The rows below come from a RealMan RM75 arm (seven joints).
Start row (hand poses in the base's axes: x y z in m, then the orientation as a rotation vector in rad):
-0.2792 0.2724 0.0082 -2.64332 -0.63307 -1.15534
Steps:
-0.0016 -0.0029 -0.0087 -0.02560 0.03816 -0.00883
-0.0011 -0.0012 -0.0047 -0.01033 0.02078 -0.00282
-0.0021 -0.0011 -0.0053 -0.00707 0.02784 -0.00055
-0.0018 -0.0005 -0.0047 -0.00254 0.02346 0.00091
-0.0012 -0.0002 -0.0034 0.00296 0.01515 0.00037
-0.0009 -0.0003 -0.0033 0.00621 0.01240 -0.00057
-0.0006 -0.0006 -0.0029 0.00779 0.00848 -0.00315
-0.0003 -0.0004 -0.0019 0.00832 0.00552 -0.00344
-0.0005 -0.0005 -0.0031 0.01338 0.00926 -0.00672
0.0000 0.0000 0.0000 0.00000 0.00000 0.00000
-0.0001 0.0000 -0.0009 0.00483 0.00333 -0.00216
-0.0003 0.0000 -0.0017 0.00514 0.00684 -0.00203
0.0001 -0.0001 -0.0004 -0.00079 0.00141 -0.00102
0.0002 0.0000 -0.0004 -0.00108 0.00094 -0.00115
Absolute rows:
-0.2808 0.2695 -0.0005 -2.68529 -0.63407 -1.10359
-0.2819 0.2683 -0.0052 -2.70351 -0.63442 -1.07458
-0.2840 0.2672 -0.0105 -2.71979 -0.63414 -1.03488
-0.2858 0.2667 -0.0152 -2.72936 -0.63323 -1.00111
-0.2870 0.2665 -0.0186 -2.73151 -0.62923 -0.97955
-0.2879 0.2662 -0.0219 -2.73037 -0.62232 -0.96232
-0.2885 0.2656 -0.0248 -2.72801 -0.61170 -0.95136
-0.2888 0.2652 -0.0267 -2.72437 -0.60092 -0.94472
-0.2893 0.2647 -0.0298 -2.71917 -0.58204 -0.93379
-0.2893 0.2647 -0.0298 -2.71917 -0.58204 -0.93379
-0.2894 0.2647 -0.0307 -2.71711 -0.57560 -0.92980
-0.2897 0.2647 -0.0324 -2.71577 -0.56848 -0.92085
-0.2896 0.2646 -0.0328 -2.71744 -0.56736 -0.91908
-0.2894 0.2646 -0.0332 -2.71929 -0.56634 -0.91799

